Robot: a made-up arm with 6 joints.
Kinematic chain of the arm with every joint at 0, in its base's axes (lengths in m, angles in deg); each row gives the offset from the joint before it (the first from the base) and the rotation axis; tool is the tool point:
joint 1: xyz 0 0 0.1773 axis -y
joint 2: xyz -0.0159 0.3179 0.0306 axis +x
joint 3: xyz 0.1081 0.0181 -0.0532 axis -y
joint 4: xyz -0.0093 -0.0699 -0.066 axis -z
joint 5: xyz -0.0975 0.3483 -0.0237 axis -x
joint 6: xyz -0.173 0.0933 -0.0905 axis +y
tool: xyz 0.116 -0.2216 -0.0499
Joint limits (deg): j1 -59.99..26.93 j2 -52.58..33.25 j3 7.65..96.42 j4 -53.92..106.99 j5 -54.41..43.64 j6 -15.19..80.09
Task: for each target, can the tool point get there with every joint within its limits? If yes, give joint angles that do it. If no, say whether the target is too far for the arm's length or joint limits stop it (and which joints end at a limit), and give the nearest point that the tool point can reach.
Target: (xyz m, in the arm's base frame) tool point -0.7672 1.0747 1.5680
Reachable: no: too far | nearest point 0.0977 0.5348 0.7618 | short by 1.300 m
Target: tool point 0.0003 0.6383 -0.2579
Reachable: yes | joints -37.65 -6.78 35.96 28.86 -33.99 39.76
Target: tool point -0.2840 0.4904 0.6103
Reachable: no: joint limits stop it (at a limit: joint 1, joint 2, joint 3, joint 5, joint 6) | nearest point -0.4446 0.6322 0.3707 | short by 0.321 m
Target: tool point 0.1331 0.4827 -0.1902
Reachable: yes | joints -33.71 -7.95 75.49 18.65 5.79 25.63
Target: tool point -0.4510 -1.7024 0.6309
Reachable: no: too far | nearest point -0.3515 -0.2055 0.1501 | short by 1.575 m
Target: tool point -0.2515 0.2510 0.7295
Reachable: no: joint limits stop it (at a limit: joint 1, joint 3, joint 4, joint 5, joint 6) | nearest point 0.0766 0.2606 0.8033 | short by 0.336 m
